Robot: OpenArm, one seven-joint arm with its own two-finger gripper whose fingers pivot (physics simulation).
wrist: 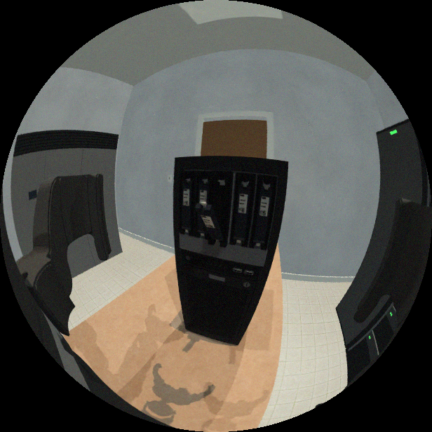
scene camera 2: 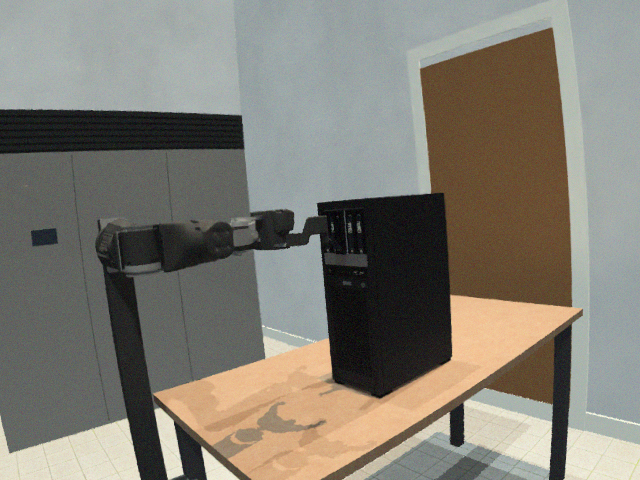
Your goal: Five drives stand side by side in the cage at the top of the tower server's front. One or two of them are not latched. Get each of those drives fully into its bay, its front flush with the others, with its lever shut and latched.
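Note:
The black tower server (scene camera 2: 408, 289) (wrist: 215, 305) stands upright on the table, with five drives side by side at the top of its front. In the wrist view the third drive's lever (wrist: 208, 221) is swung out, tilted and hinged low, partly covering the second drive (wrist: 203, 194). The levers of the first drive (wrist: 186, 200), fourth drive (wrist: 242, 210) and fifth drive (wrist: 263, 212) look upright and shut. The third drive's depth in its dark bay is hard to tell. My gripper (scene camera 2: 323, 225) (wrist: 215, 244) is open and empty, fingers spread wide on either side before the cage.
The wooden table (scene camera 2: 506, 320) (wrist: 120, 295) carries the tower. A grey cabinet (scene camera 2: 206, 310) (wrist: 97, 185) stands at the left. A brown door (scene camera 2: 496, 180) (wrist: 234, 137) is behind the tower. A dark rack (wrist: 367, 250) with green lights stands at the right in the wrist view.

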